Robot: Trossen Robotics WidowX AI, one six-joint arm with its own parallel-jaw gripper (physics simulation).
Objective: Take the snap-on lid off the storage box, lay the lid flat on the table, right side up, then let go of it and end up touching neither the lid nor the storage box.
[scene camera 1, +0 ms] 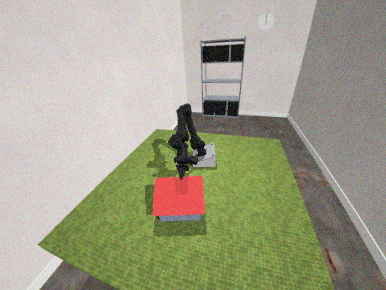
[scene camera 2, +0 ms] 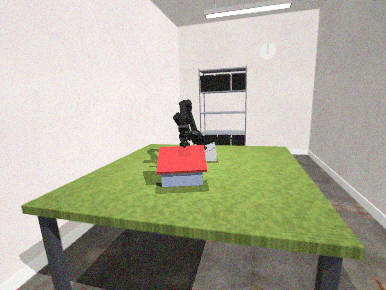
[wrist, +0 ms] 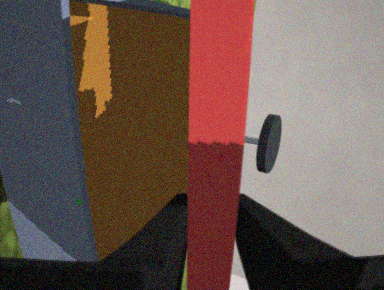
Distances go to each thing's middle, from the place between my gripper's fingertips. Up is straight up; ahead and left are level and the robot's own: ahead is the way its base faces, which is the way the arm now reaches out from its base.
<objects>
I see the red lid (scene camera 1: 172,196) 70 mm ahead of my hand, 40 mm below it and 10 mm to the right of it.
</objects>
